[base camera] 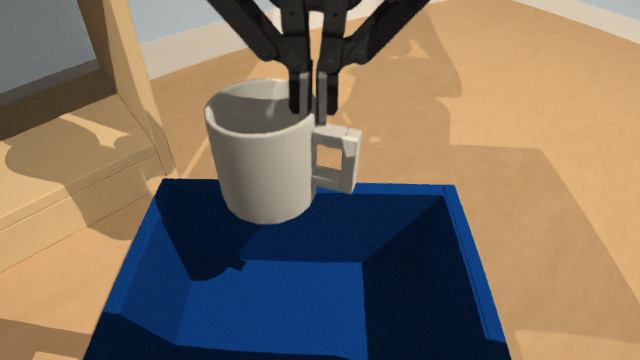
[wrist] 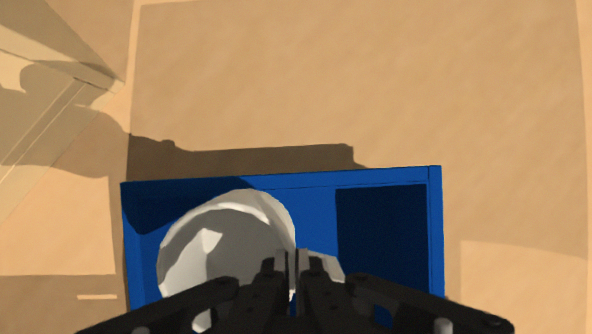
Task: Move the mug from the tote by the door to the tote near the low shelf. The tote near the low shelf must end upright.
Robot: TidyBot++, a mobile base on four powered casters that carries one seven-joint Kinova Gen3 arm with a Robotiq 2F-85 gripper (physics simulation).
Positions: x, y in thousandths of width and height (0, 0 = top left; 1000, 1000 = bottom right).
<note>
I see my gripper (base camera: 490, 326), a mug (base camera: 416, 446) and a low tan shelf (base camera: 134, 412).
The mug also shows in the wrist view (wrist: 389, 705). My gripper also shows in the wrist view (wrist: 494, 795). The low tan shelf also shows in the wrist view (wrist: 104, 253).
</note>
